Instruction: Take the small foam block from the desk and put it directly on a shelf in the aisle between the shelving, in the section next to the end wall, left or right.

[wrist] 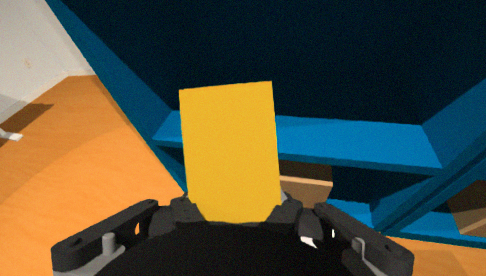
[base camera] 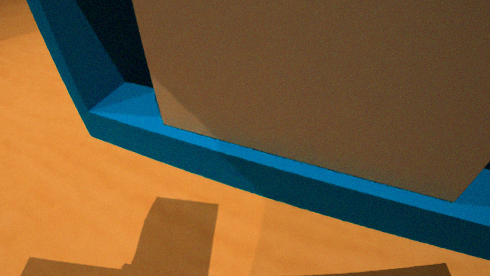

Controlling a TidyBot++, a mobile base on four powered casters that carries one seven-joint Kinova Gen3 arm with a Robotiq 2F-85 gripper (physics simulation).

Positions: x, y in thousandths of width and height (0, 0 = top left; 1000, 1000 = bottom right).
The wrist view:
my gripper: 489, 712
yellow foam block: 472, 502
